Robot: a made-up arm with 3 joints. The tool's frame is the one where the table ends. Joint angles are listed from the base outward.
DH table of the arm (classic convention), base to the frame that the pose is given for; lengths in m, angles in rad. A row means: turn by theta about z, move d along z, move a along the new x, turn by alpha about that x. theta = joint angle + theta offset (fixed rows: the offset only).
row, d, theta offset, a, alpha
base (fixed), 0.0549, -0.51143, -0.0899, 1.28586
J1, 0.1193, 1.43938, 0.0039, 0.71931
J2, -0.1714, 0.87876, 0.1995, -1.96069
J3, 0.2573, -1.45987, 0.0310, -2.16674
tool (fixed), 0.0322, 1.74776, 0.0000, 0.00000
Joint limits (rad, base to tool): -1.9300..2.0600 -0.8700..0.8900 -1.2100..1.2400
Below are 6 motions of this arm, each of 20 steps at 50 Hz.
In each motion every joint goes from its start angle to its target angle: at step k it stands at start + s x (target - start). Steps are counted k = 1, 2, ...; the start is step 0. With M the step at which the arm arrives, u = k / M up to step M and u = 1 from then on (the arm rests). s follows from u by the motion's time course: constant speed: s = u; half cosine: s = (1 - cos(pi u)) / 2; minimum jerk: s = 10 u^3 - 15 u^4 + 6 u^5.
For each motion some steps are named. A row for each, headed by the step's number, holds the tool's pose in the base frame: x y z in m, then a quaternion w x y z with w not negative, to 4 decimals.
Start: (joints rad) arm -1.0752 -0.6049 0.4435
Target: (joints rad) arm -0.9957 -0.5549 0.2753
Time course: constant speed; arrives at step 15
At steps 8, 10, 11, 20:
8: -0.0791 0.0430 0.4856 0.7199 0.0249 0.6919 -0.0487
10: -0.0857 0.0450 0.4854 0.7263 0.0337 0.6846 -0.0523
11: -0.0890 0.0459 0.4853 0.7295 0.0381 0.6808 -0.0540
20: -0.1022 0.0498 0.4844 0.7419 0.0557 0.6655 -0.0603

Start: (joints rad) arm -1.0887 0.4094 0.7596
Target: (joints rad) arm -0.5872 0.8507 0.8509
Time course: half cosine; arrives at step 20
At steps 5, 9, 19, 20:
5: -0.3550 0.1732 0.3595 0.8939 -0.0892 0.3272 -0.2931
9: -0.4067 0.1946 0.2828 0.9166 -0.1026 0.2153 -0.3208
19: -0.4584 0.2083 0.0974 0.9262 -0.1083 -0.0247 -0.3603
20: -0.4585 0.2082 0.0953 0.9260 -0.1082 -0.0273 -0.3605

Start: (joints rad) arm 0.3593 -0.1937 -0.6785
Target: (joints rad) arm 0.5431 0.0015 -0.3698
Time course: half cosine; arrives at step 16
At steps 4, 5, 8, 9, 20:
4: -0.4908 0.0731 0.0112 0.9588 0.1345 -0.0966 0.2309
5: -0.4906 0.0698 0.0025 0.9595 0.1217 -0.1073 0.2301
8: -0.4879 0.0571 -0.0291 0.9600 0.0760 -0.1475 0.2256
9: -0.4863 0.0525 -0.0401 0.9593 0.0604 -0.1619 0.2234
20: -0.4757 0.0329 -0.0848 0.9518 -0.0006 -0.2228 0.2108

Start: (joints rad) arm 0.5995 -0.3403 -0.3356
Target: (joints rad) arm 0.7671 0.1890 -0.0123
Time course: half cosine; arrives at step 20
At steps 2, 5, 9, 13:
2: -0.4947 0.0702 -0.0135 0.9836 -0.0535 -0.1016 0.1387
5: -0.4919 0.0579 -0.0380 0.9777 -0.0695 -0.1381 0.1422
9: -0.4783 0.0300 -0.0922 0.9588 -0.1017 -0.2208 0.1467
13: -0.4514 -0.0002 -0.1489 0.9296 -0.1300 -0.3121 0.1469

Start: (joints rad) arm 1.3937 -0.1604 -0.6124
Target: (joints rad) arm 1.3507 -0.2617 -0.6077
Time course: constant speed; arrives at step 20
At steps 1, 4, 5, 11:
1: -0.3105 -0.1164 -0.2511 0.8019 -0.1842 -0.4040 0.3997
4: -0.3162 -0.1124 -0.2489 0.8080 -0.1827 -0.3980 0.3941
5: -0.3181 -0.1111 -0.2481 0.8101 -0.1821 -0.3960 0.3922
11: -0.3292 -0.1029 -0.2432 0.8219 -0.1790 -0.3837 0.3810

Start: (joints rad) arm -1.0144 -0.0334 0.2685
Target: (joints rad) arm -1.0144 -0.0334 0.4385
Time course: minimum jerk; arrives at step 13
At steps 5, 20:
5: -0.2529 0.0957 0.4512 0.8646 0.0773 0.4736 -0.1492
20: -0.2500 0.0986 0.4538 0.8576 0.0200 0.4902 -0.1542

